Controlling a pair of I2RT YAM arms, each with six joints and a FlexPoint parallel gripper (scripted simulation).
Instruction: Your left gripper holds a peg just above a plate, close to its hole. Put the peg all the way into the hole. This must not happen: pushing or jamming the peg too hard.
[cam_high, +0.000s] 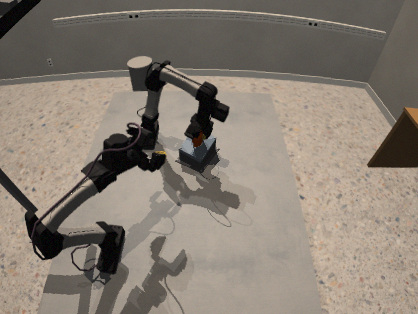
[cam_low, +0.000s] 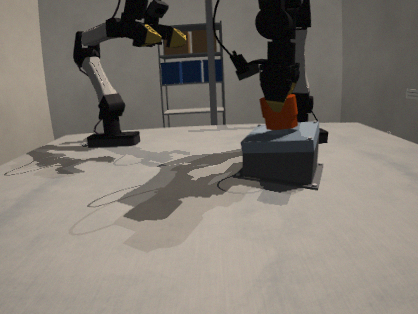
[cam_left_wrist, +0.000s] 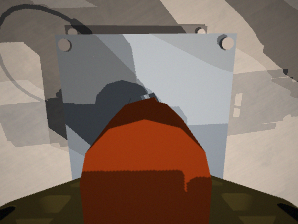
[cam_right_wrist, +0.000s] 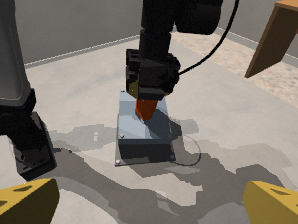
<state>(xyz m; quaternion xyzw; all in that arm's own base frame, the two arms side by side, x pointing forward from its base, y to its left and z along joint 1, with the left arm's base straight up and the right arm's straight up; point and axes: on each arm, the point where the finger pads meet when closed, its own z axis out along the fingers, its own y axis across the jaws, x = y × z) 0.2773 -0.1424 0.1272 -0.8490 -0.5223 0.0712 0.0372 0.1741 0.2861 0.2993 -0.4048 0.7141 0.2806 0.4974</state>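
My left gripper is now 10 mm past the light blue plate, 10 mm to the right of it and 80 mm above it. Round my left hand: orange peg (20 mm below).
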